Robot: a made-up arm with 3 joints. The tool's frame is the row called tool. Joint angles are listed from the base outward. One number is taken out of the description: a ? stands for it. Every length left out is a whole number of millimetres.
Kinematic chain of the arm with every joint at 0, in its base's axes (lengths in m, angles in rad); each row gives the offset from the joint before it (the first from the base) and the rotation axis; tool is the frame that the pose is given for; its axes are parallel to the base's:
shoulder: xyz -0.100 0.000 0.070 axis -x
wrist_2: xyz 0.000 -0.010 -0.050 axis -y
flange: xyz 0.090 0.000 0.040 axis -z
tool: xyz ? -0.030 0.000
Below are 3 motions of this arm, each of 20 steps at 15 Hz.
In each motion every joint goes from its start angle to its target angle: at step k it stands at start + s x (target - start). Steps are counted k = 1, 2, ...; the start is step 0. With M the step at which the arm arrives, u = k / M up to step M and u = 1 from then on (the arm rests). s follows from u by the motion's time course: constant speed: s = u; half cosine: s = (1 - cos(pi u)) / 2; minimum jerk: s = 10 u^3 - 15 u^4 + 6 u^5.
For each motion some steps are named. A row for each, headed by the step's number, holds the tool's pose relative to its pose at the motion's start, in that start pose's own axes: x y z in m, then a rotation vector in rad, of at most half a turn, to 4 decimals.
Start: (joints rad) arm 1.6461 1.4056 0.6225
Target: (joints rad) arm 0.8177 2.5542 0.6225
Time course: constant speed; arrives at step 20
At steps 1, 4, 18, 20:
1: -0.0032 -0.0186 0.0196 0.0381 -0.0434 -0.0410
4: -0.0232 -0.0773 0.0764 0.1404 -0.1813 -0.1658
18: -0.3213 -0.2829 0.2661 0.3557 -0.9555 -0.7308
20: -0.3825 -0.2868 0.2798 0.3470 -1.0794 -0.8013

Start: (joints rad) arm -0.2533 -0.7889 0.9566
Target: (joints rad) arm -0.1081 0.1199 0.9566
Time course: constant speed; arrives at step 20
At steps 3, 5, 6, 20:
3: -0.0043 -0.0131 0.0426 0.1020 -0.0919 -0.0144
5: -0.0096 -0.0235 0.0703 0.1693 -0.1541 -0.0227
6: -0.0129 -0.0293 0.0838 0.2028 -0.1855 -0.0265
20: -0.1050 -0.1371 0.2379 0.6595 -0.6388 -0.0493

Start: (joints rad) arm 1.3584 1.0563 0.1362
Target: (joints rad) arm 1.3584 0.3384 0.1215
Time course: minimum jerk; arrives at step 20
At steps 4, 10, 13, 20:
4: 0.0013 0.0005 -0.0188 -0.0056 0.0412 0.0009
10: -0.0145 0.0007 -0.1617 -0.0474 0.3558 0.0073
13: -0.0450 -0.0021 -0.2425 -0.0715 0.5444 0.0110
20: -0.0845 -0.0062 -0.3083 -0.0922 0.7120 0.0141

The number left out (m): 0.370
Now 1 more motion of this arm.
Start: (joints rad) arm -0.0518 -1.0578 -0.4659
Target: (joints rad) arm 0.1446 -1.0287 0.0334
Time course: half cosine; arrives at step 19
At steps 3, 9, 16, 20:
3: -0.0023 -0.0160 0.0001 -0.0060 0.0010 -0.0404
9: -0.0322 -0.1183 0.0048 -0.0468 0.0029 -0.3072
16: -0.1008 -0.2266 0.0198 -0.0981 -0.0054 -0.6284
20: -0.1116 -0.2385 0.0223 -0.1046 -0.0072 -0.6686

